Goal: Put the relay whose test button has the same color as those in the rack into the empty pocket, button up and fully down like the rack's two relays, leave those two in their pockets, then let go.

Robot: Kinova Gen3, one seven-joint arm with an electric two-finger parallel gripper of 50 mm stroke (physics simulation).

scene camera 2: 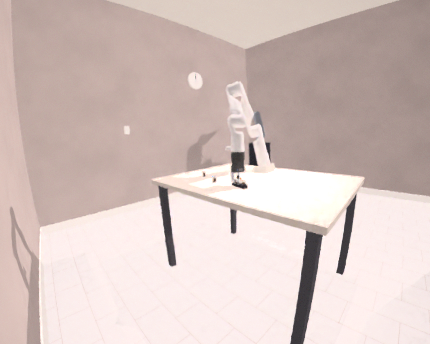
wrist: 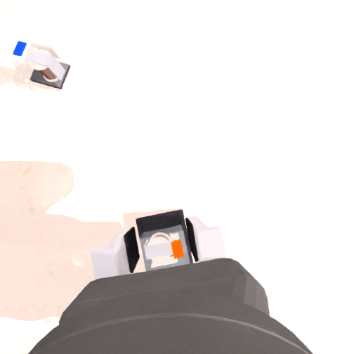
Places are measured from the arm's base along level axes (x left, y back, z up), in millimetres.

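Pixels of known places: gripper, between the fingertips: (scene camera 2: 235, 181); arm's base, origin of its link: (scene camera 2: 264, 165).
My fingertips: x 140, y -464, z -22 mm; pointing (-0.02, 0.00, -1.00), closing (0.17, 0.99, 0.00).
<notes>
Ahead of a thing's pixels: the offset from my fingertips to its top centre. "spot": to the spot under its first point. Level surfaces: height alone.
A clear relay with an orange test button (wrist: 159, 250) sits button up inside a black-walled pocket of the rack {spot: dx +60, dy -22, dz -10 mm} (scene camera 2: 240, 185) (wrist: 160, 220). How deep it sits is hard to tell. My gripper (scene camera 2: 236, 180) (wrist: 162, 237) is open, with a finger on each side of this relay and a gap at the left finger. A relay with a blue button (wrist: 47, 62) is on the table at the upper left of the wrist view. The rack's other two relays cannot be made out; the gripper body covers the lower part of the wrist view.
Two small dark-based objects {dx -362, dy +30, dz +19 mm} (scene camera 2: 204, 174) {dx -150, dy -45, dz +19 mm} (scene camera 2: 214, 179) stand on the table {dz -25 mm} (scene camera 2: 300, 195), left of the rack in the scene view; their button colors are too small to tell. The arm's base (scene camera 2: 265, 168) is at the table's back edge.
</notes>
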